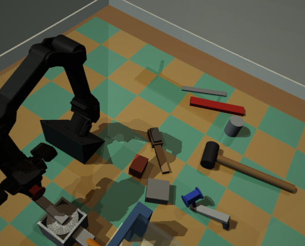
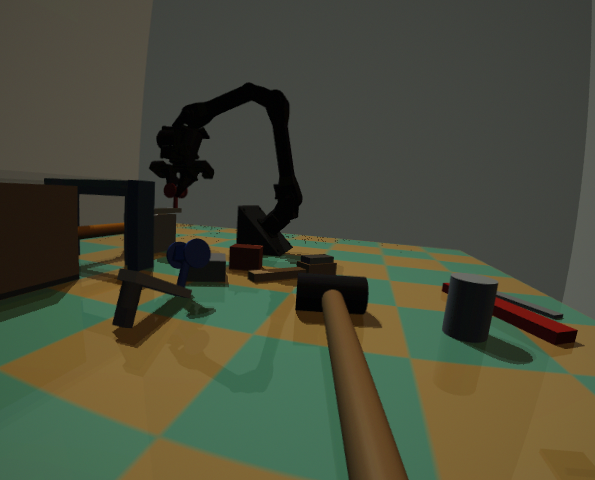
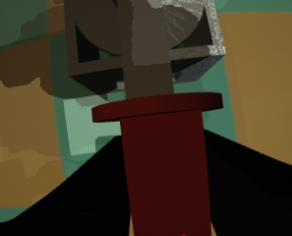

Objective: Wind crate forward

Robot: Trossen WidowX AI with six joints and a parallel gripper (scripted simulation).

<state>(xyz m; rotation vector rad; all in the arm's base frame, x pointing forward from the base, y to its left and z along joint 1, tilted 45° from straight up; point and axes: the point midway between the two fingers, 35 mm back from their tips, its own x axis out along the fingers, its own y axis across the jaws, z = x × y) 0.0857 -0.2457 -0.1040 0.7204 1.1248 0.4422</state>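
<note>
My gripper tip is now 20 mm short of the red-knobbed winch handle and 30 mm above it. Also, from my gripper tip: red cylindrical grip 10 mm behind; then grey block 240 mm ahead, 250 mm to the left, 120 mm below; then boxy winch 70 mm ahead, 10 mm to the right, 100 mm below.
</note>
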